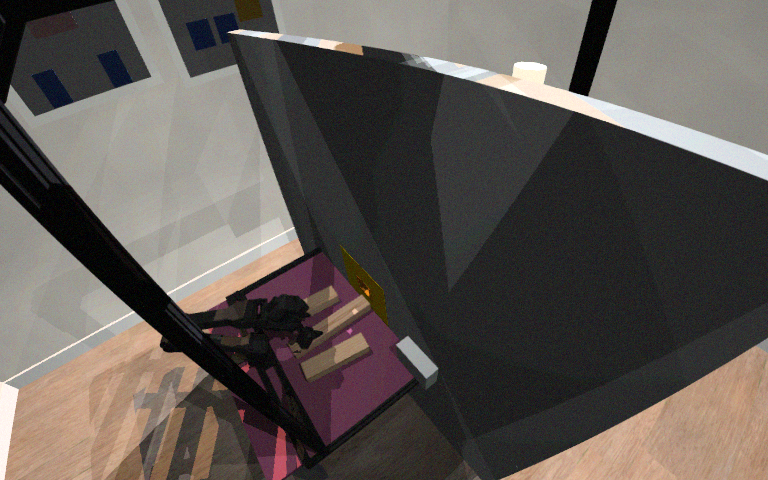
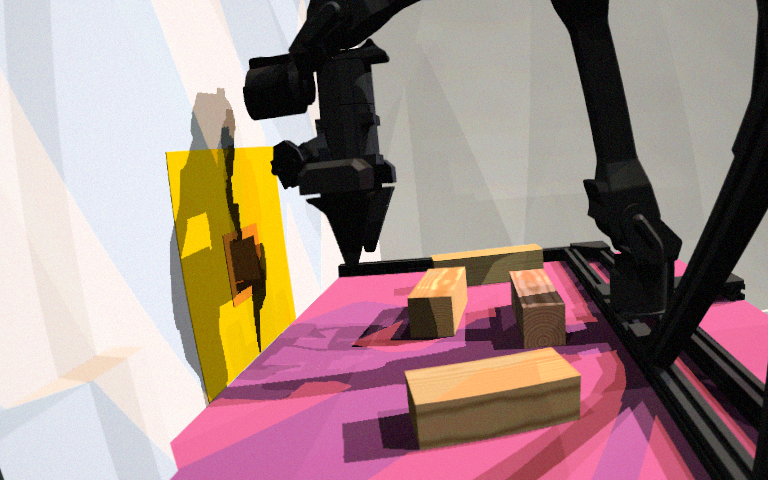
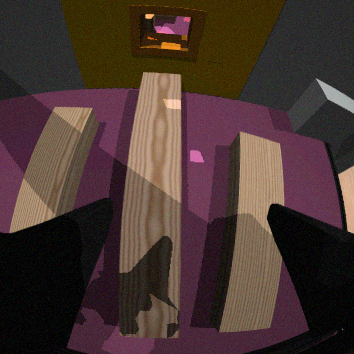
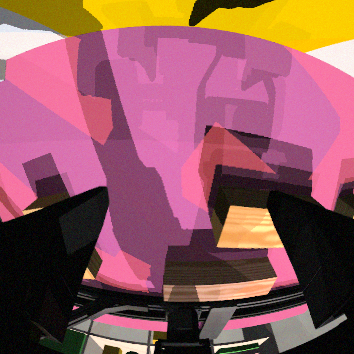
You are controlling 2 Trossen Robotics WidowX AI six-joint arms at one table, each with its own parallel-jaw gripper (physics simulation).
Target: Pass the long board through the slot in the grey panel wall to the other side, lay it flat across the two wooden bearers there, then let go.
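Pixels of known places: left gripper, fingertip midpoint: [image 1: 316, 324] [image 3: 194, 210]; right gripper, fingertip midpoint: [image 2: 362, 259] [image 4: 191, 197]; left arm's base, link origin: [image 1: 265, 361]; right arm's base, link origin: [image 2: 644, 308] [image 4: 182, 314].
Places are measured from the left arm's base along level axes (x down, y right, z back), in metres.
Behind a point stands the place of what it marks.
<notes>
The long board [image 1: 339, 321] @(z -0.295, x -0.020, y 0.041 m) [image 3: 154, 168] @(z -0.270, x -0.020, y 0.025 m) lies flat on the purple mat [image 1: 358, 381] @(z -0.229, x 0.019, y 0.255 m) [image 3: 218, 119] @(z -0.378, x 0.019, y 0.116 m), pointing at the slot [image 1: 364, 289] @(z -0.436, x -0.063, y 0.009 m) [image 3: 166, 31] in the yellow plate of the grey panel wall [image 1: 477, 214] @(z -0.432, x -0.702, y 0.445 m). My left gripper [image 1: 305, 335] [image 3: 194, 210] @(z -0.213, x -0.100, y 0.050 m) is open and hangs over the board's near end, touching nothing. On the other side, two short wooden bearers [image 2: 436, 302] @(z -0.683, x -0.021, y -0.020 m) [image 2: 536, 307] @(z -0.789, x -0.024, y 0.035 m) stand side by side on the mat [image 2: 311, 362] @(z -0.553, x 0.019, y 0.045 m). My right gripper [image 2: 354, 248] @(z -0.615, x -0.083, y 0.019 m) [image 4: 191, 197] @(z -0.615, x -0.083, y 0.019 m) is open and empty. It points down above the mat between the slot [image 2: 244, 259] @(z -0.468, x -0.087, y -0.012 m) and the bearers.
Two wooden blocks [image 3: 53, 165] @(z -0.267, x -0.019, y -0.093 m) [image 3: 253, 228] @(z -0.211, x -0.019, y 0.132 m) flank the board on the left arm's side. A grey foot block [image 1: 416, 362] @(z -0.394, x -0.080, y 0.357 m) stands by the wall. On the right arm's side a block [image 2: 492, 395] @(z -0.741, x -0.016, y 0.213 m) lies in front of the bearers and another block [image 2: 487, 264] @(z -0.743, x -0.011, y -0.241 m) behind them.
</notes>
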